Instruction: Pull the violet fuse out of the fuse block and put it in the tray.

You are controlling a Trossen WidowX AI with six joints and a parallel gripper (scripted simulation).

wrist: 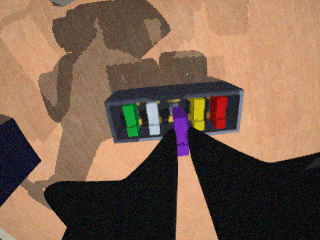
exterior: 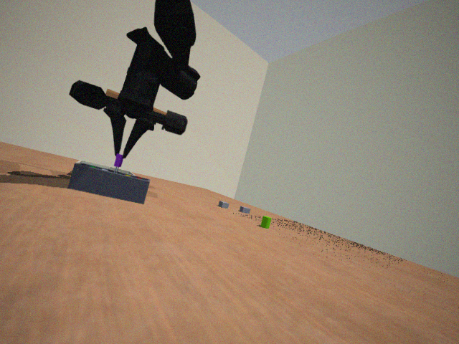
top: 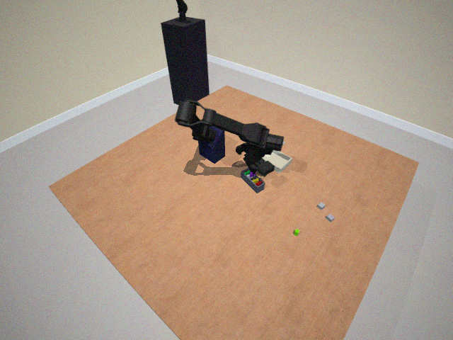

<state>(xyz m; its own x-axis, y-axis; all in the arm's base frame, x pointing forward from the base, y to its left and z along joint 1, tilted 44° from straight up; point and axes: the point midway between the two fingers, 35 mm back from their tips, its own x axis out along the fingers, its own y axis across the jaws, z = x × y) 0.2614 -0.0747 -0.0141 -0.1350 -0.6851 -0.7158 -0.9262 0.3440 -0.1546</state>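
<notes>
Now: the white tray 190 mm to the left of my gripper tip, 60 mm below it and 20 mm ahead of it. Round my gripper tip: violet fuse 10 mm below.
</notes>
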